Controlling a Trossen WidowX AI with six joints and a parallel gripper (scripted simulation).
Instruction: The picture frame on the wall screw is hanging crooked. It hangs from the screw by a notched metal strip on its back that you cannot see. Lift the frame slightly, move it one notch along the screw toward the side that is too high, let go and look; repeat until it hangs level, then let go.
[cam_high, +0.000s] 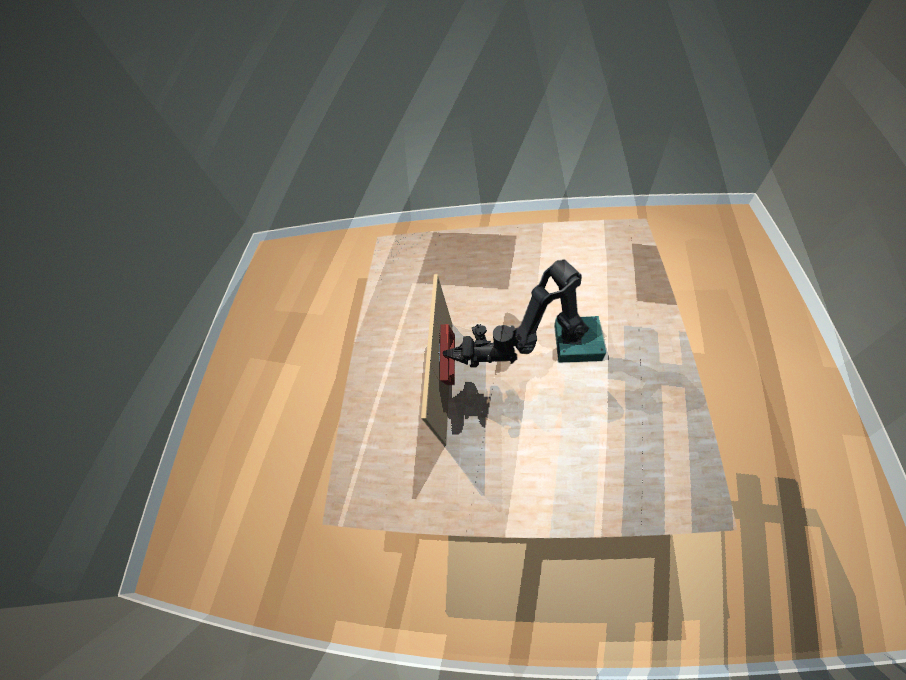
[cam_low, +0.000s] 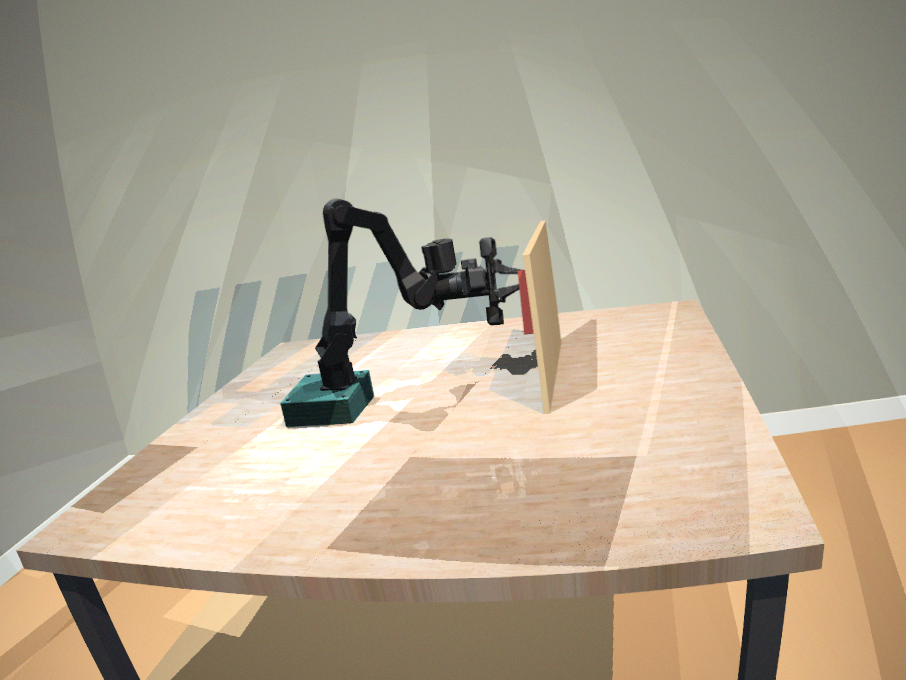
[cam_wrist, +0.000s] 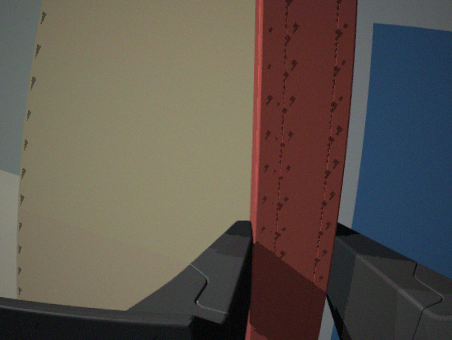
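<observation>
Right now my gripper tip is 10 mm short of the picture frame, 20 mm to the left of it and 50 mm above it. Also, from my gripper tip: wall panel (20 mm ahead, 60 mm below).
</observation>
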